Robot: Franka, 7 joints.
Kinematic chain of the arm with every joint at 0, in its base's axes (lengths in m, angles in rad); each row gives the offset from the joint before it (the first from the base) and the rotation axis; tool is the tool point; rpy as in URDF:
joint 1: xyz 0 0 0.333 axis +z
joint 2: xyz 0 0 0 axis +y
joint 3: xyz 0 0 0.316 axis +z
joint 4: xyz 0.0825 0 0 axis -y
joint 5: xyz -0.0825 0 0.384 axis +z
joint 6: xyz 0 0 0 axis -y
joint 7: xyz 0.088 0 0 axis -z
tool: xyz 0 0 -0.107 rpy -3.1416 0 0
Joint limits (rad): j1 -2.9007..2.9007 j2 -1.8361..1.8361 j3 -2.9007..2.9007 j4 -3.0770..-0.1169 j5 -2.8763..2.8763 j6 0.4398..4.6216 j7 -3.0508..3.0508
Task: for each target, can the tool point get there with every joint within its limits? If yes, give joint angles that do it. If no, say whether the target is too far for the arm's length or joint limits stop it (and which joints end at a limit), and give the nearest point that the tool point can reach.
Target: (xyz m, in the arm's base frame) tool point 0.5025 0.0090 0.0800
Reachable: yes | joints 1.9372 -1.3528 -2.1989 -2.0621 -2.2870 2.9264 -0.7412
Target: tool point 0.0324 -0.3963 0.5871
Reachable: yes | joints -0.3649 -0.5801 -0.6251 -2.1452 -1.1604 1.0481 -1.6280
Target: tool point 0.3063 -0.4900 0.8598
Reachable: yes | joints -0.2541 0.3649 -1.3031 -0.9154 1.1568 1.6456 0.0910
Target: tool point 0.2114 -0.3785 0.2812
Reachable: yes | joints 1.2494 -0.4159 -2.1508 -2.6948 0.4972 4.1291 1.7360
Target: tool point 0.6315 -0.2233 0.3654
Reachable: yes | joints 1.8916 -1.1457 -1.7384 -1.8744 0.3810 3.7636 1.9140
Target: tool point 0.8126 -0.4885 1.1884
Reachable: no: too far | nearest point 0.5459 -0.3282 0.9077 | short by 0.419 m
